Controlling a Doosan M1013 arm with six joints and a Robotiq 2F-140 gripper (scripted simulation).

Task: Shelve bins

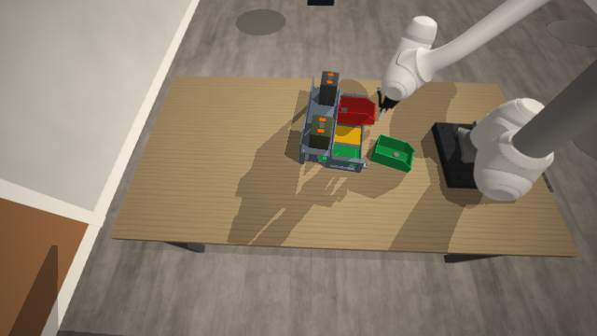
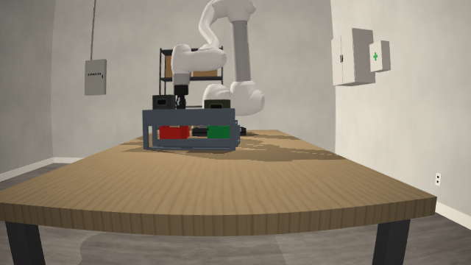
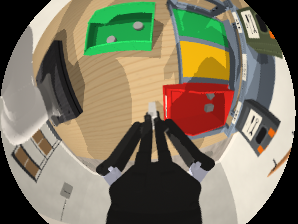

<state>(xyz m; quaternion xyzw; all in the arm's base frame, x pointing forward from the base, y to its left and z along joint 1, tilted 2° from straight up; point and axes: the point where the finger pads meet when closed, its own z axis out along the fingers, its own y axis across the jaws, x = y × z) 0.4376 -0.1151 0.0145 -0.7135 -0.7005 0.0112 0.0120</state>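
Now: hand 120 mm short of the red bin and 10 mm above it. Also, from my hand: green bin: 60 mm behind, 200 mm to the left, 30 mm below.
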